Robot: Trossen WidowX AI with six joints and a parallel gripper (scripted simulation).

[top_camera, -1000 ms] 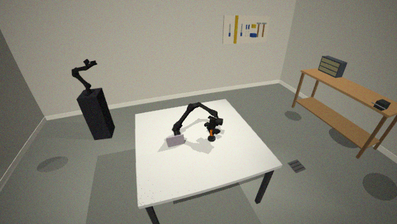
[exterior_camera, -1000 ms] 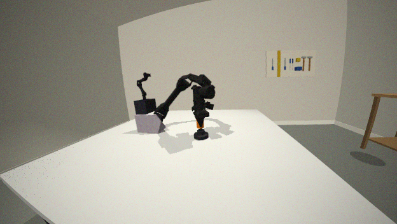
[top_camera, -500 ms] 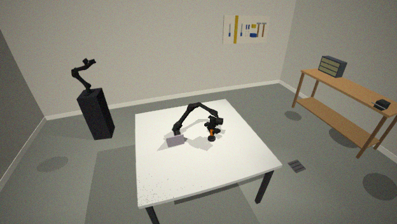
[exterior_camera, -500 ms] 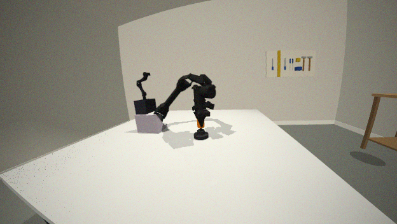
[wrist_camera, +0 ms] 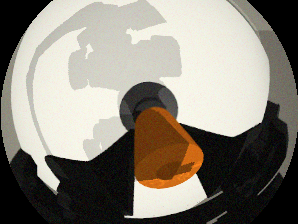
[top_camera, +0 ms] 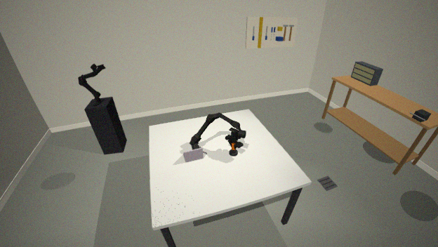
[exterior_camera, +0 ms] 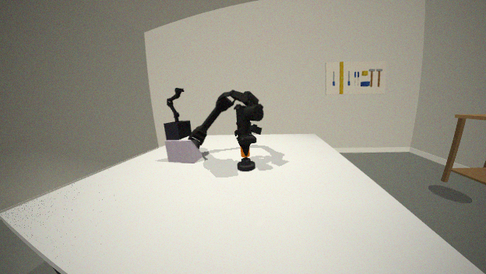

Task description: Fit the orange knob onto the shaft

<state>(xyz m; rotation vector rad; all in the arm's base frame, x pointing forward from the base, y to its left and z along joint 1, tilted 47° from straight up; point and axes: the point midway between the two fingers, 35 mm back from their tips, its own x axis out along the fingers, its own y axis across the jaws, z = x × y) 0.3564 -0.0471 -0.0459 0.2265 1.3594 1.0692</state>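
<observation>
My gripper tip is now 20 mm below the orange knob. The rest, counted from my gripper tip: dark round pedestal (40 mm below).
</observation>
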